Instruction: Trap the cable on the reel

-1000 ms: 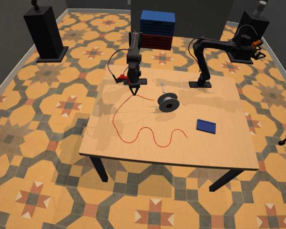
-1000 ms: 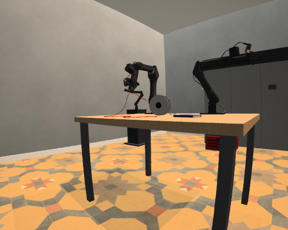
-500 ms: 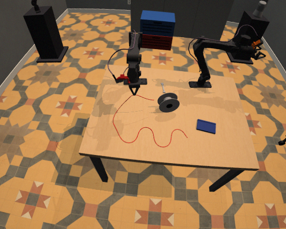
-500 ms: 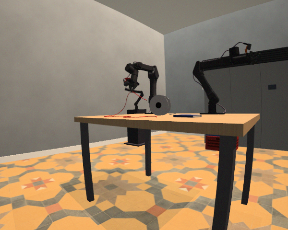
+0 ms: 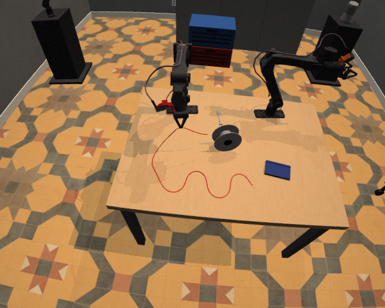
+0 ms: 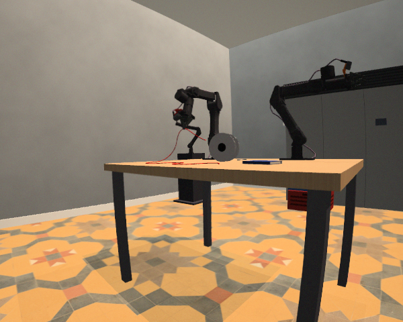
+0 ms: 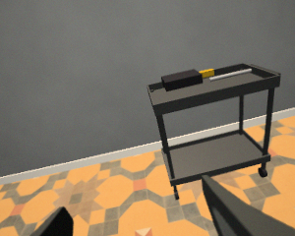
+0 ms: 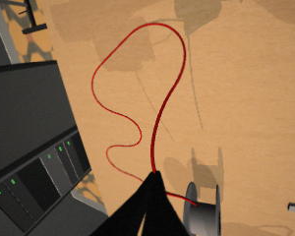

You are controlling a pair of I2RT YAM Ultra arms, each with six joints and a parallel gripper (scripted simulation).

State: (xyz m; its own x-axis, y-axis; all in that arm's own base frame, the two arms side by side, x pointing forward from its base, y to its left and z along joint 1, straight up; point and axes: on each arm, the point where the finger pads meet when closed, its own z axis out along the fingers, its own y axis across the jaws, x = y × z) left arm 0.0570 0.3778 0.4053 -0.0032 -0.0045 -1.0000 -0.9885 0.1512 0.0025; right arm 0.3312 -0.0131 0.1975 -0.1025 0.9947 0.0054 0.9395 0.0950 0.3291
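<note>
My left gripper is now 26 cm short of the grey reel, 70 cm to the left of it and 33 cm above it. Also, from my left hand: grey wrench 3 cm ahead, 71 cm to the right, 40 cm below.
The grey reel lies 240 mm to the left of my right hand, 120 mm below it and 40 mm behind it. From my right hand the other things lie so: grey wrench 270 mm behind, 230 mm to the left, 190 mm below.
</note>
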